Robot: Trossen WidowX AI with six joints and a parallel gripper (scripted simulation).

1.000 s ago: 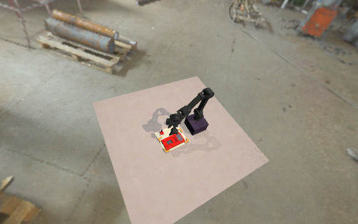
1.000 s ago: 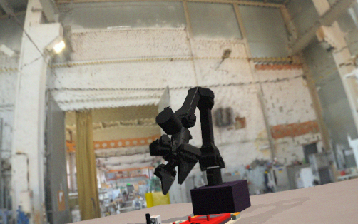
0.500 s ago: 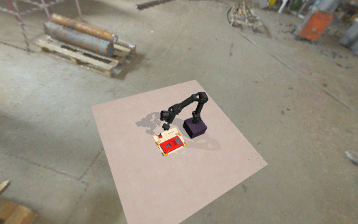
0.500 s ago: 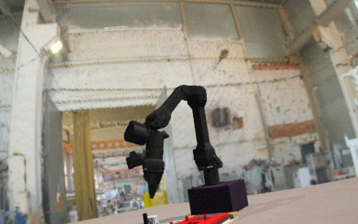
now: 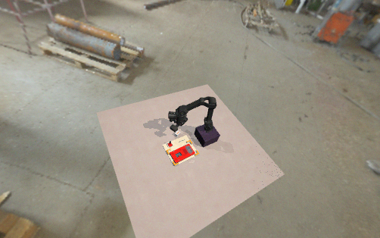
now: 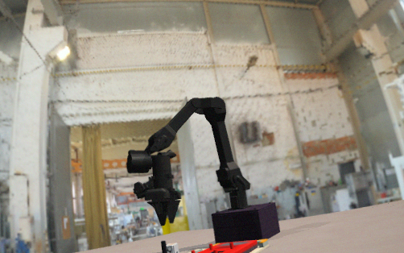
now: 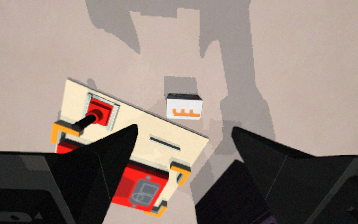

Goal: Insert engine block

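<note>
Right now my gripper tip is 8 cm above the engine block.
</note>
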